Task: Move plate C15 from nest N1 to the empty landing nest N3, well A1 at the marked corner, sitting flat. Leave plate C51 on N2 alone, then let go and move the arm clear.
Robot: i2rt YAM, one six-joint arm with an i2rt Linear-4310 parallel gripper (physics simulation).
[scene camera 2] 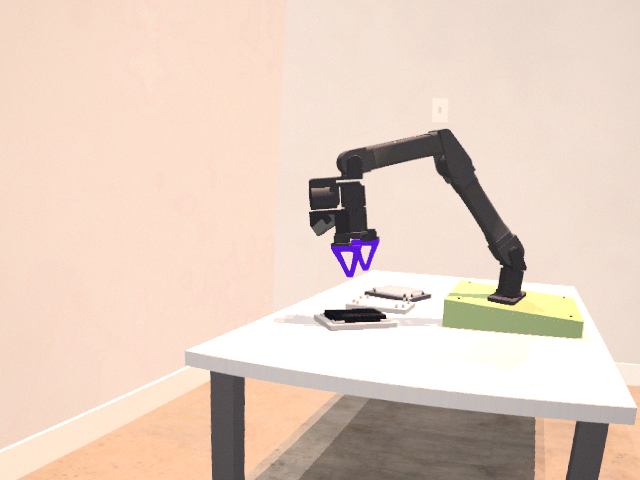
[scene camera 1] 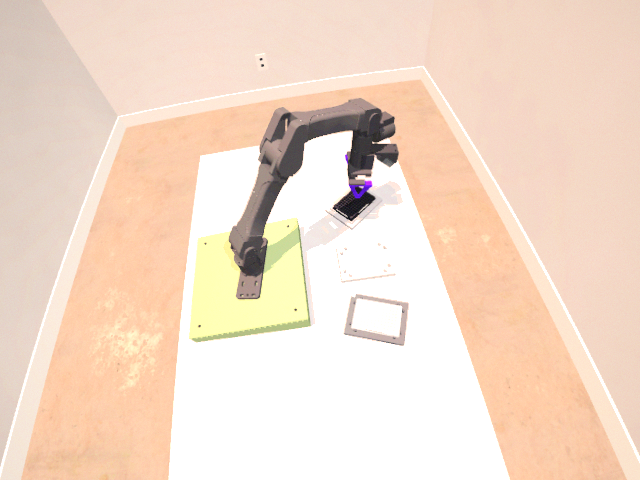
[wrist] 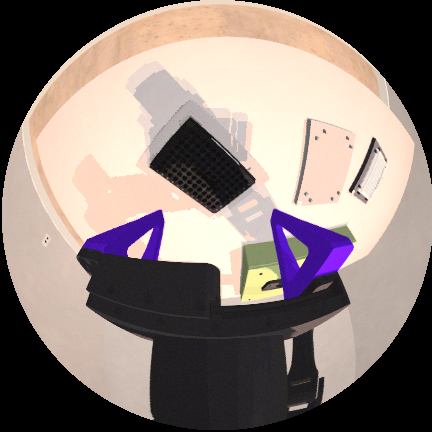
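My gripper [scene camera 1: 356, 188] [scene camera 2: 357, 272] [wrist: 217, 214] is open and empty, fingers pointing down, raised above a black well plate. This black plate [scene camera 1: 353, 205] [scene camera 2: 355, 315] [wrist: 202, 165] sits on a pale nest [scene camera 1: 341, 219] [scene camera 2: 361, 325] [wrist: 186, 111], turned diagonally on the table. An empty white nest [scene camera 1: 364, 262] [scene camera 2: 379, 305] [wrist: 326, 162] with small corner pegs lies in the middle of the row. A white plate [scene camera 1: 377, 317] [scene camera 2: 397, 290] [wrist: 372, 172] sits on a dark grey nest [scene camera 1: 351, 322] at the other end. Plate labels, nest labels and the A1 mark cannot be read.
The arm stands on a lime-green block [scene camera 1: 279, 310] [scene camera 2: 491, 320] [wrist: 255, 280] beside the row of nests. The white table [scene camera 1: 320, 403] [scene camera 2: 413, 361] has an edge beyond the nests, on the side away from the block. Walls stand around the table.
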